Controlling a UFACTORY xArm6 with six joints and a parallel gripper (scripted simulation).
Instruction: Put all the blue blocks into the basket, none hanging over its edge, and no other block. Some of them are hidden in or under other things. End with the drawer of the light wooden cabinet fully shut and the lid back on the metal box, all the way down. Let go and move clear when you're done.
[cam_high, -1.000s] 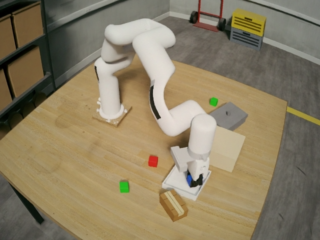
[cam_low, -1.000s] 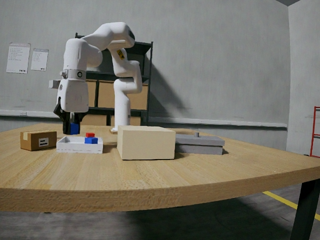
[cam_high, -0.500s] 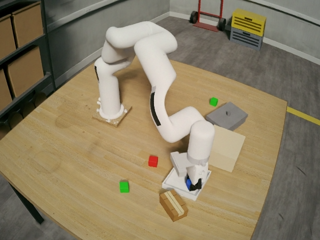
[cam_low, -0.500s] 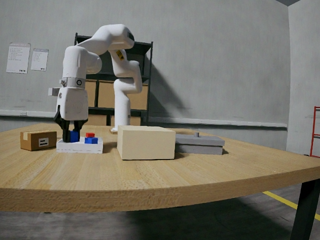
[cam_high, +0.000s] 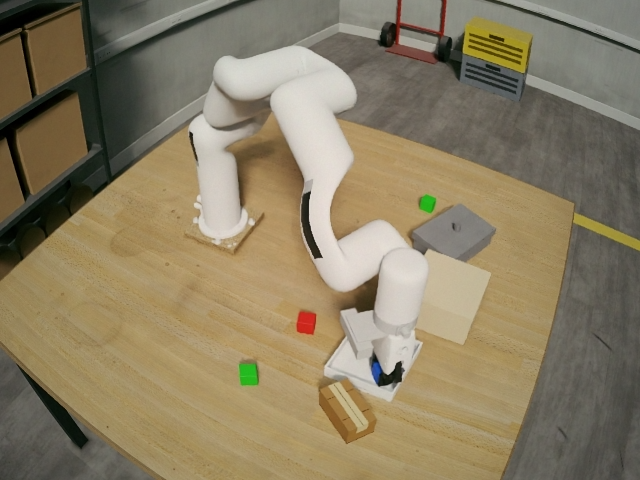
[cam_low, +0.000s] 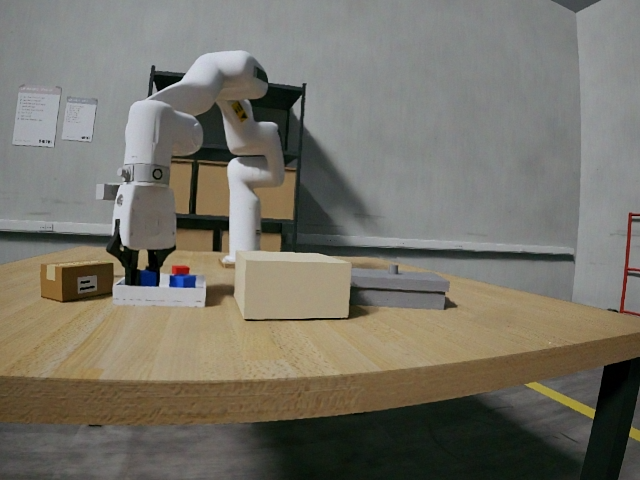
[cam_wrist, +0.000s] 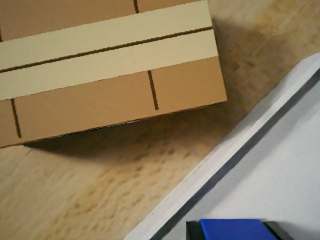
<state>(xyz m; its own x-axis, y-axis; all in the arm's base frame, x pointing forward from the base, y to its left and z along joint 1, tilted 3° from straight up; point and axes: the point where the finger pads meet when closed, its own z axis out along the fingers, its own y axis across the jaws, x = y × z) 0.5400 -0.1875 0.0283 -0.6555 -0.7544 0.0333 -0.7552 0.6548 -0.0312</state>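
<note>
The white basket is 3 cm behind my hand, 3 cm to the left of it and 2 cm below it. The rest, counted from my hand: red block: 19 cm behind, 4 cm to the left, 2 cm below; light wooden cabinet: 2 cm ahead, 23 cm to the left, 1 cm above; cardboard box: 1 cm behind, 11 cm to the right.
</note>
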